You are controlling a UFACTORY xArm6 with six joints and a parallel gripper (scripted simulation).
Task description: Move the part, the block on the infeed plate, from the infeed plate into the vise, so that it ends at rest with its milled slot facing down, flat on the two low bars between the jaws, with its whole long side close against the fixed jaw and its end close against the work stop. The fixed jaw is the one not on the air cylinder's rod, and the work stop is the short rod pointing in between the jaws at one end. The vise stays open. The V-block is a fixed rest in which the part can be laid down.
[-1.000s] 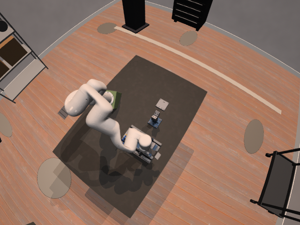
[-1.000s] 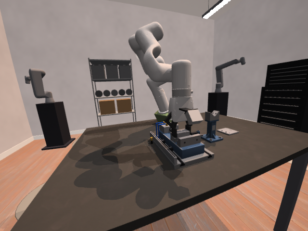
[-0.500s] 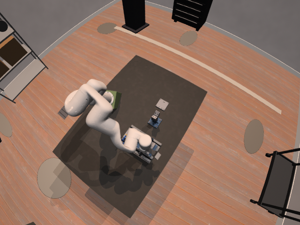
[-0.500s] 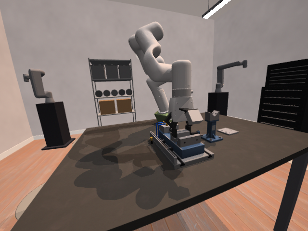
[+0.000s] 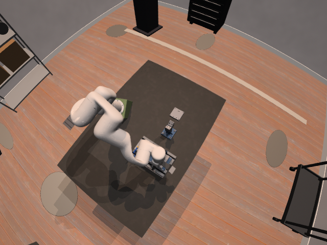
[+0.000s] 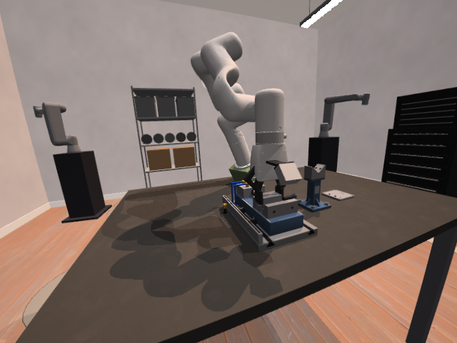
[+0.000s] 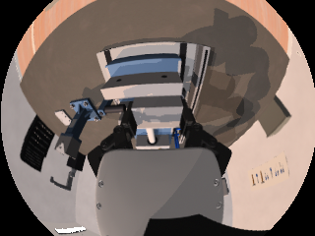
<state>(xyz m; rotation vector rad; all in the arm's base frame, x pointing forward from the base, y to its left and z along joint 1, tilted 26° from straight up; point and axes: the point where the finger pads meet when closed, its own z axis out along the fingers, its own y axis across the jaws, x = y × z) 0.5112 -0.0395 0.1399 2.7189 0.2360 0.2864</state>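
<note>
The part is 20 mm below my hand. Also, from my hand: air cylinder (170 mm behind, 30 mm below); then grey rail (80 mm to the right, 70 mm below, 60 mm behind).
</note>
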